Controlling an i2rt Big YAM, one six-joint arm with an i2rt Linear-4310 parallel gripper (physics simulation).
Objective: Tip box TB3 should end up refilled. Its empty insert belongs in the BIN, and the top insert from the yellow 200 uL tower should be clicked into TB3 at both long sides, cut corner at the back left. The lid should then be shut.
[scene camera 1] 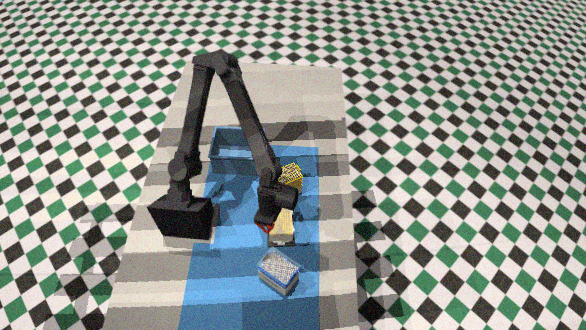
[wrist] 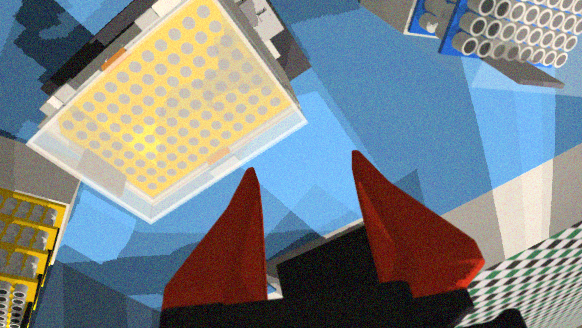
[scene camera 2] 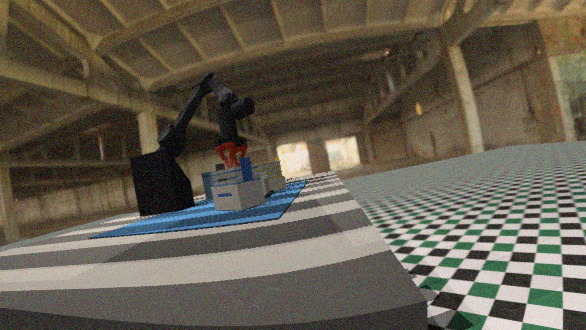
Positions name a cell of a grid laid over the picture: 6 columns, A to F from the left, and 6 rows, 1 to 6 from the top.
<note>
In view: the gripper (scene camera 2: C4), a clear lid (wrist: B2) and a blue bin (scene camera 1: C3).
The gripper also shows in the wrist view (wrist: D4).
</note>
